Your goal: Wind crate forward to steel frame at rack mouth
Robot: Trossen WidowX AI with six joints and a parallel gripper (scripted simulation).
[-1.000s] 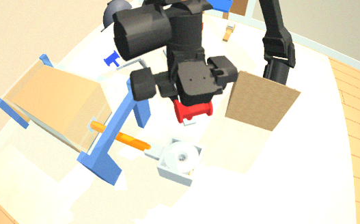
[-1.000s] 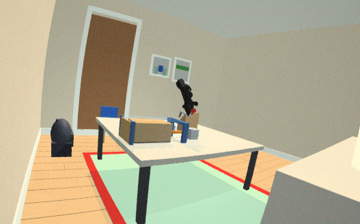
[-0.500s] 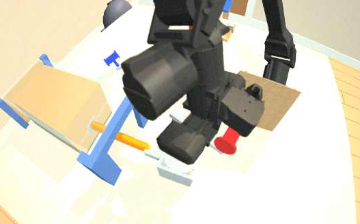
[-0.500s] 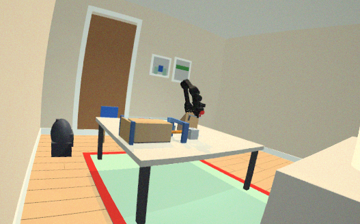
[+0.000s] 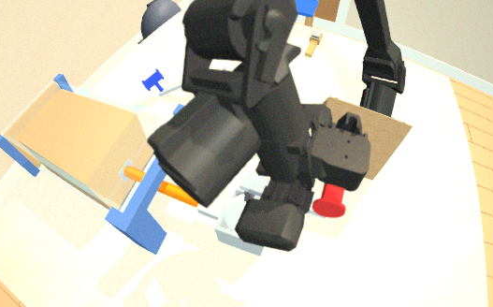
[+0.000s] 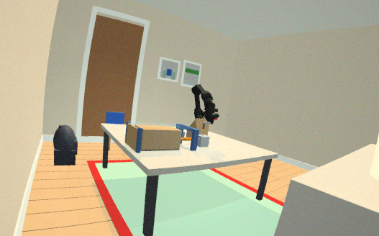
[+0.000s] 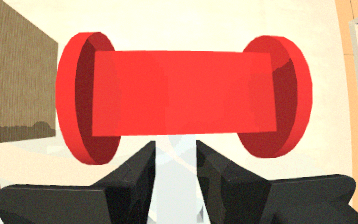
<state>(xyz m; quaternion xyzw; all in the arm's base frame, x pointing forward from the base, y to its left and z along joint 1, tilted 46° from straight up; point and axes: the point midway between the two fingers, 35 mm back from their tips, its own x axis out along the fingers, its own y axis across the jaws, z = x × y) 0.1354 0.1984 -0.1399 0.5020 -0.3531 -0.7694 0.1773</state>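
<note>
Right now the red spool-shaped grip is 50 mm above my gripper tip and 20 mm behind it. From my gripper tip the other things lie so: grey winch (160 mm below, 60 mm ahead, 10 mm to the right); winch handle (20 mm ahead, 20 mm above); blue steel frame (240 mm ahead, 90 mm below, 10 mm to the right).
</note>
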